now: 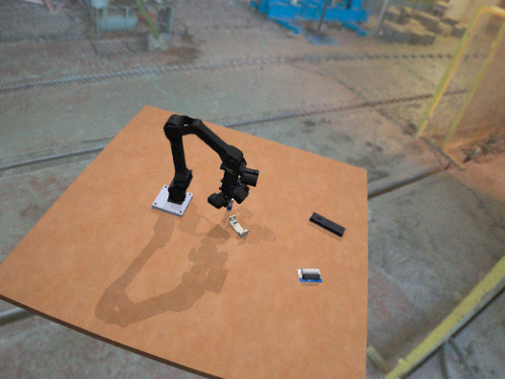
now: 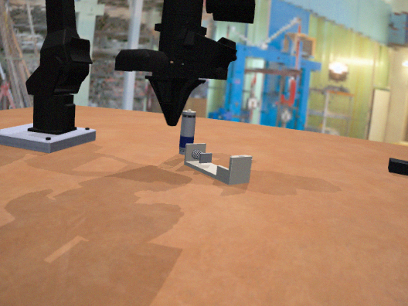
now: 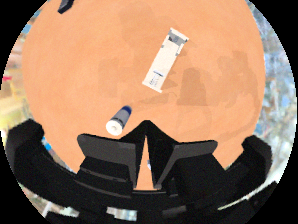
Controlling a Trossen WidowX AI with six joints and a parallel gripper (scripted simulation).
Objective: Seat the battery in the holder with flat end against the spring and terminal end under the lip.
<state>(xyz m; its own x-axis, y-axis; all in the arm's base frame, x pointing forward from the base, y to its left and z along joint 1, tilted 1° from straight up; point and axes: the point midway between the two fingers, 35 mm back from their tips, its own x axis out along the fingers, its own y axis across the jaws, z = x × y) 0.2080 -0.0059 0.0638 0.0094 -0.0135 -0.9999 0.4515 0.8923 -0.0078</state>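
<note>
The battery is 4 cm to the left of my gripper tip, 2 cm ahead of it and 1 cm below it. From my gripper tip the other things lie so: black bar: 45 cm ahead, 8 cm to the left, 3 cm below.
</note>
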